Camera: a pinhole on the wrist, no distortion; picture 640 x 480 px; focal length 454.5 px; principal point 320.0 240.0 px. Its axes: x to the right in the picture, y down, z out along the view. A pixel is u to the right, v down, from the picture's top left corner.
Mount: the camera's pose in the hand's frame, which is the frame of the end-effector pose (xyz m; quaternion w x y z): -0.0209 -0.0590 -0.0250 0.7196 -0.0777 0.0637 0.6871
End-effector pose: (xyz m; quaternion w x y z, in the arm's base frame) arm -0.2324 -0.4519 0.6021 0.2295 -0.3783 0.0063 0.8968
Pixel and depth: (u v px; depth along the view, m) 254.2 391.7 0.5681
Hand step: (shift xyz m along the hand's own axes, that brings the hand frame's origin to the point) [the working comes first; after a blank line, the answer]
In the camera's frame: -0.0822 0.1896 0.5681

-0.2228 -0.0180 0.5433
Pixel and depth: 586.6 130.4 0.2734
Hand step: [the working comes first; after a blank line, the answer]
In the camera's frame: 0.1604 -0.0659 0.2734

0.0485 0.1496 0.2127
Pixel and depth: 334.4 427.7 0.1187
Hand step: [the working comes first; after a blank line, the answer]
In the camera's frame: 0.0038 0.0490 0.1187

-0.0715 -0.0295 0.0894
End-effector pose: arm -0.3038 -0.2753 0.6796 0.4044 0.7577 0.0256 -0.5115
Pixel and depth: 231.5 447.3 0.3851
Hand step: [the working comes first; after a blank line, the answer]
In the camera's frame: -0.0750 0.1756 0.3851

-0.2057 -0.0480 0.3629
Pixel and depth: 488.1 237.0 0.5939
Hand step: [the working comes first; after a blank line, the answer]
In the camera's frame: 0.2197 -0.0039 0.5939

-0.0155 0.2743 0.5134
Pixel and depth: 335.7 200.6 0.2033
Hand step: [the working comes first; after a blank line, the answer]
In the camera's frame: 0.0070 -0.0176 0.2033

-0.0060 -0.0124 0.1732
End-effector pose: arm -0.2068 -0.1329 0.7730 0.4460 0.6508 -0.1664 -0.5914
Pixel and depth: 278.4 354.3 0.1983
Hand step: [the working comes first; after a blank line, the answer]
In the camera's frame: -0.0182 0.0499 0.1983

-0.0746 -0.0351 0.1717
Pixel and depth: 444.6 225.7 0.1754
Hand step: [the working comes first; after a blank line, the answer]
In the camera's frame: 0.0481 -0.0055 0.1754

-0.0157 0.0228 0.1375
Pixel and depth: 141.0 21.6 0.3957
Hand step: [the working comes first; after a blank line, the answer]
In the camera's frame: -0.1558 -0.1901 0.3957

0.1556 -0.1410 0.3983
